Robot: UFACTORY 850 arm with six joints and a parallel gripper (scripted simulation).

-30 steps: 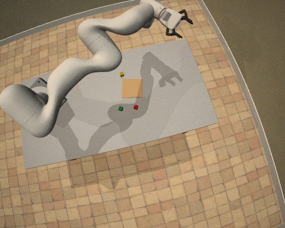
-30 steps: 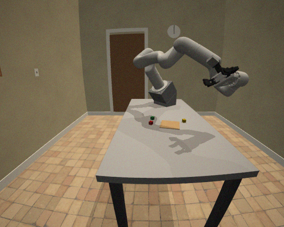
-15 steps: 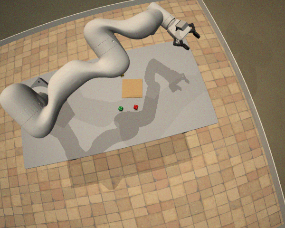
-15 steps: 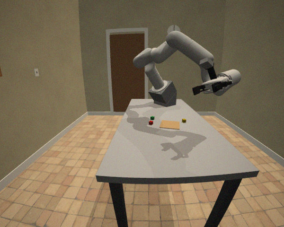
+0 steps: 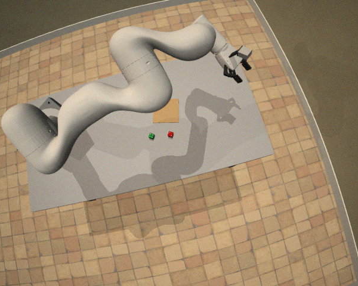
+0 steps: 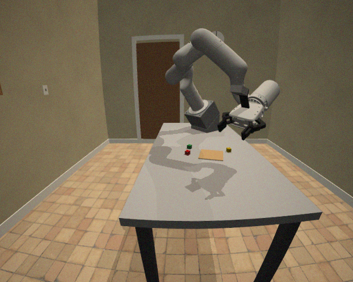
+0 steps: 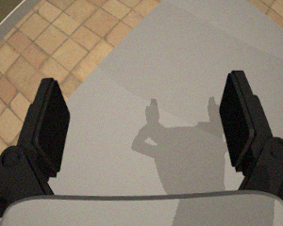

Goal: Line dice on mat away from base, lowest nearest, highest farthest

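My hand is 390 mm past the red die, 100 mm to the left of it and 240 mm above it. From my hand the other things lie so: green die (490 mm behind, 80 mm to the right, 240 mm below); yellow die (410 mm behind, 170 mm to the left, 240 mm below); mat (380 mm behind, 40 mm to the left, 250 mm below).
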